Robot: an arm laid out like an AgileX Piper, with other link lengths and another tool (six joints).
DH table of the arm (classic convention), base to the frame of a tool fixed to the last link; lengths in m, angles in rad. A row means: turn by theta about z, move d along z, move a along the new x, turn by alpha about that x. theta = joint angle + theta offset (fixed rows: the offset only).
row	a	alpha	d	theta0
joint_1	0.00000	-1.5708	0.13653	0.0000
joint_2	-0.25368	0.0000	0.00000	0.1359
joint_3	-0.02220	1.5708	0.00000	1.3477
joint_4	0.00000	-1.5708	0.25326	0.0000
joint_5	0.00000	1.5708	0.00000	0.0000
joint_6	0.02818	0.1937	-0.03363	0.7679
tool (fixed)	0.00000	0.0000	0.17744	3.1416
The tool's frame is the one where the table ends.
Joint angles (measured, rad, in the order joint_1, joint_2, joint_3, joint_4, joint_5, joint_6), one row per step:
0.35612 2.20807 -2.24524 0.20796 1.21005 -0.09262
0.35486 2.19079 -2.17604 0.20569 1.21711 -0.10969
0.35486 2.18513 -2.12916 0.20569 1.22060 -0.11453
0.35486 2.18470 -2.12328 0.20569 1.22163 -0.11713
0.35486 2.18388 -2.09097 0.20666 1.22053 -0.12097
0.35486 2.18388 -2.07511 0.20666 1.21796 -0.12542
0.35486 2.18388 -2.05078 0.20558 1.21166 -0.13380
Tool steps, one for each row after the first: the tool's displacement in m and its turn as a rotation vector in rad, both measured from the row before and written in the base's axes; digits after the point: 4 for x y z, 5 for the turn. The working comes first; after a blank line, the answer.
Tool pose at each row, in the base's axes (x y z in m, rotation vector in rad; the steps are taken from these numbers as rounded here):
0.4168 0.1779 0.2283 -2.83425 0.52738 -0.41113
0.4089 0.1733 0.2169 -2.88034 0.51335 -0.35056
0.4033 0.1710 0.2068 -2.91000 0.51219 -0.29805
0.4026 0.1706 0.2054 -2.91486 0.50921 -0.29115
0.3991 0.1693 0.1973 -2.93361 0.50849 -0.25417
0.3977 0.1685 0.1932 -2.94284 0.50486 -0.23930
0.3958 0.1673 0.1869 -2.95678 0.49730 -0.22074

-0.0079 -0.0046 -0.0114 -0.02860 0.04863 0.01495
-0.0056 -0.0023 -0.0101 -0.01700 0.04032 0.00507
-0.0007 -0.0004 -0.0014 -0.00298 0.00525 0.00257
-0.0035 -0.0013 -0.0081 -0.01067 0.02770 0.00330
-0.0014 -0.0008 -0.0041 -0.00573 0.01120 0.00358
-0.0019 -0.0012 -0.0063 -0.00930 0.01421 0.00653

